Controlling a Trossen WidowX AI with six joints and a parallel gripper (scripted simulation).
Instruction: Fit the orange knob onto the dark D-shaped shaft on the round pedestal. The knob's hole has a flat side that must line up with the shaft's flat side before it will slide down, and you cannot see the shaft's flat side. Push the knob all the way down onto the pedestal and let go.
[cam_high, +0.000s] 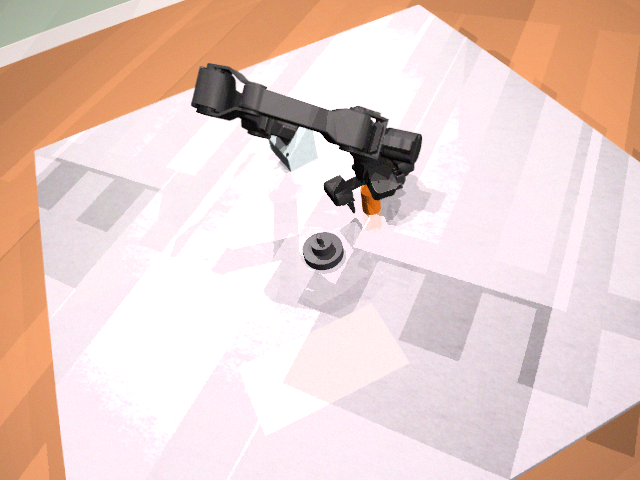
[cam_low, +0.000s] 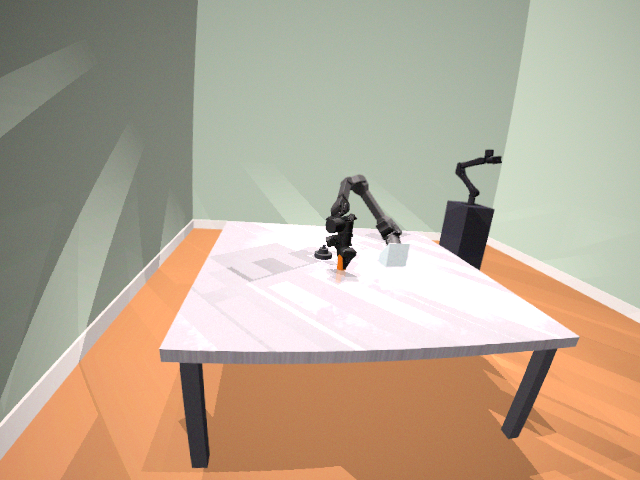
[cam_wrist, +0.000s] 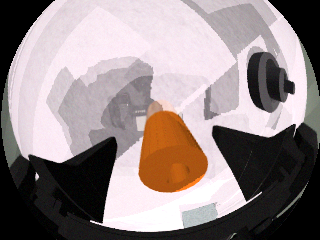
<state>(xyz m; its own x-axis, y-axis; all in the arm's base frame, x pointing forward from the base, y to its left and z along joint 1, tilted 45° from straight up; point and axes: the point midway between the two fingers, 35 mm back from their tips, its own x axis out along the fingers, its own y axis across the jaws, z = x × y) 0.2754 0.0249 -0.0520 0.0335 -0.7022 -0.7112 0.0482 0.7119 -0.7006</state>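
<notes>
My gripper tip is now 4 cm short of the dark pedestal, 15 cm to the left of it and 1 cm below it. From my gripper tip the other things lie so: orange knob (1 cm above).
</notes>
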